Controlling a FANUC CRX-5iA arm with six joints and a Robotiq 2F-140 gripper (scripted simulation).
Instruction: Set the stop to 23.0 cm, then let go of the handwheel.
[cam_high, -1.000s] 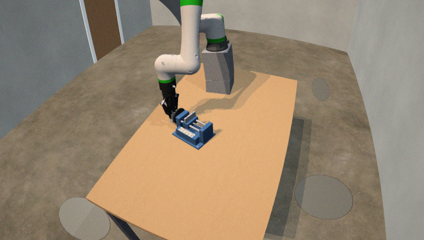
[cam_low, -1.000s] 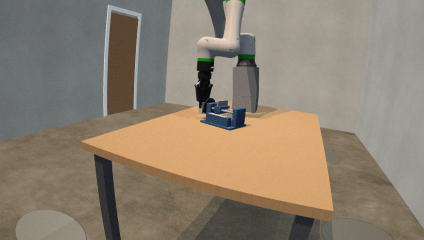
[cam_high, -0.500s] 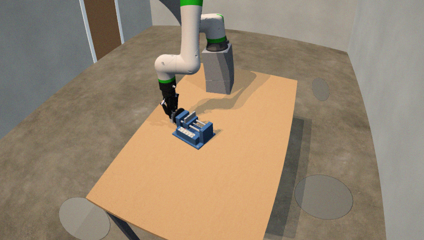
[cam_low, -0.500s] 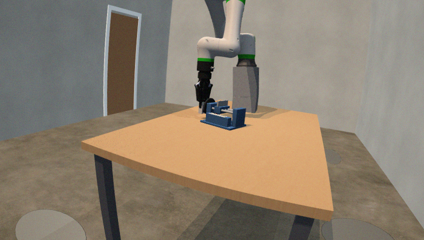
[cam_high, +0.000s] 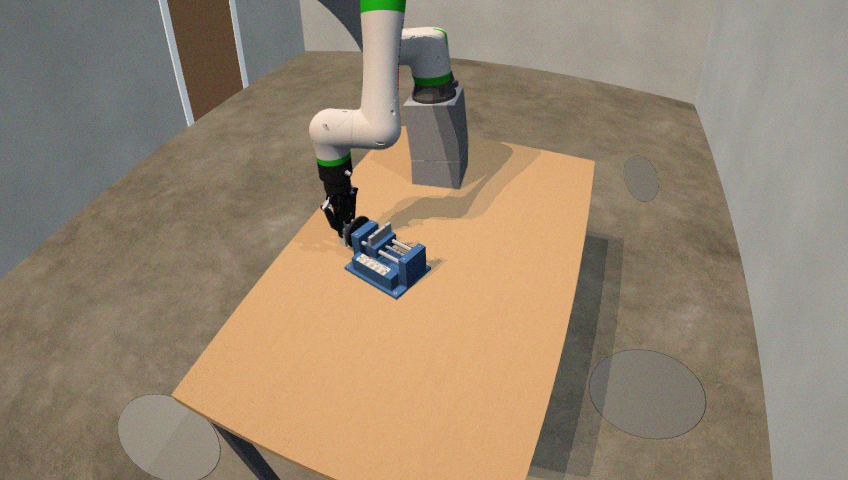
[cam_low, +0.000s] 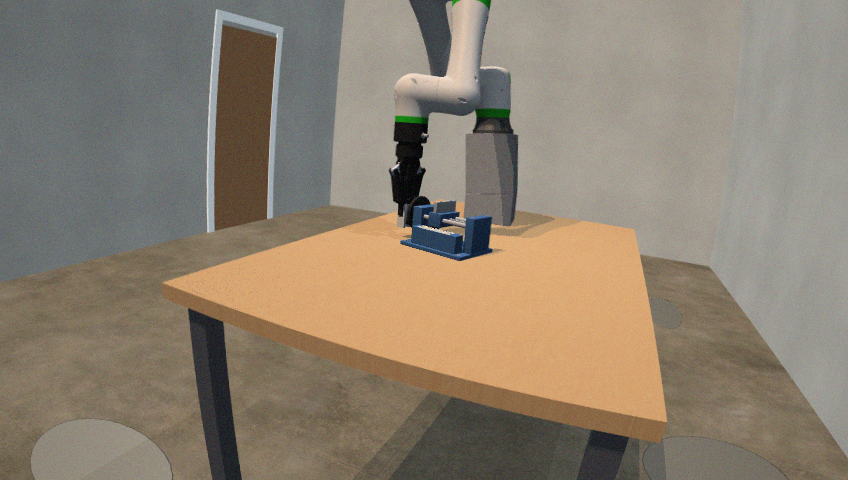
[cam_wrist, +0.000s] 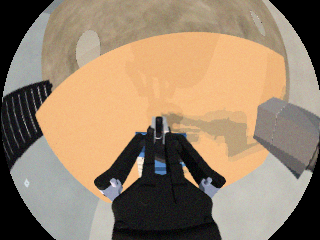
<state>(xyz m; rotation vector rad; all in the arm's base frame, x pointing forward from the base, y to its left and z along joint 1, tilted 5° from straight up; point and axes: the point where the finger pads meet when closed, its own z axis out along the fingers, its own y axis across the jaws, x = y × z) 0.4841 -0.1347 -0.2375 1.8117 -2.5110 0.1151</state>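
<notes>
My gripper is now 30 mm short of the grey stop plate, 120 mm to the right of it and 30 mm below it. Also, from my hand: black handwheel: 20 mm to the left, 10 mm below.
</notes>
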